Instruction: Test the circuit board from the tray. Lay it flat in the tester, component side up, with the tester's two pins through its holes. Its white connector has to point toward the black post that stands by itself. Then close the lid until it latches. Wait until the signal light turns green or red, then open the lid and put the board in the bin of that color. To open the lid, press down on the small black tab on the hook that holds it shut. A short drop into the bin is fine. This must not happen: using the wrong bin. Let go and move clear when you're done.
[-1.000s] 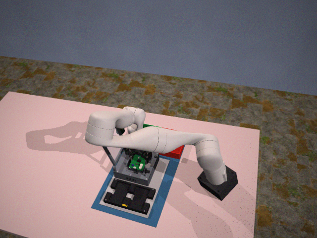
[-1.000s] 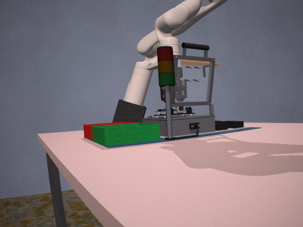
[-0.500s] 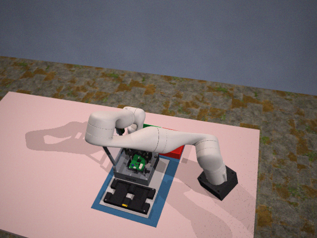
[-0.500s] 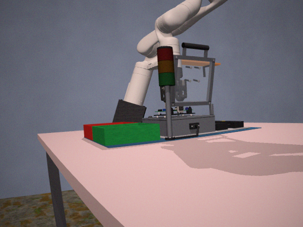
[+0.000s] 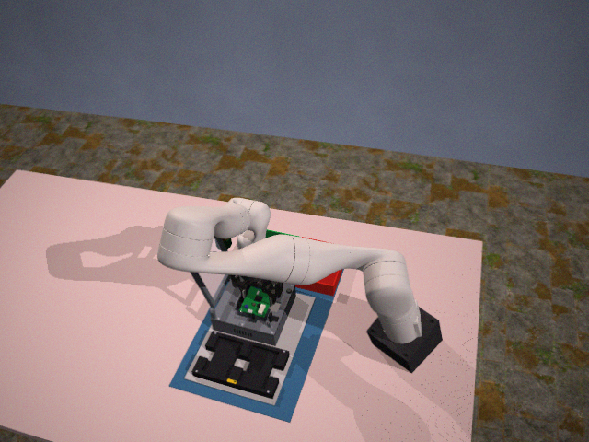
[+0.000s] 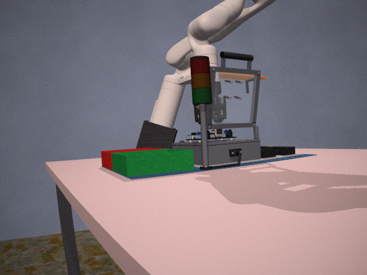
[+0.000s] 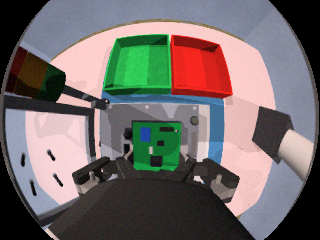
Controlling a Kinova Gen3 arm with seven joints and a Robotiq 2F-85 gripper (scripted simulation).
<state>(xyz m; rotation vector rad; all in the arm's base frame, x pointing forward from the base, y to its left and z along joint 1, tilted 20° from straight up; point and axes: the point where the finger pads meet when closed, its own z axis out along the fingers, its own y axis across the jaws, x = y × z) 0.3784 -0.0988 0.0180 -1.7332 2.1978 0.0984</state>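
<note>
The green circuit board is right at my hand. Also, from my hand: tester lid (120 mm ahead, 30 mm to the right, 100 mm above); green bin (210 mm to the right, 70 mm below); red bin (140 mm behind, 170 mm to the right, 70 mm below).
</note>
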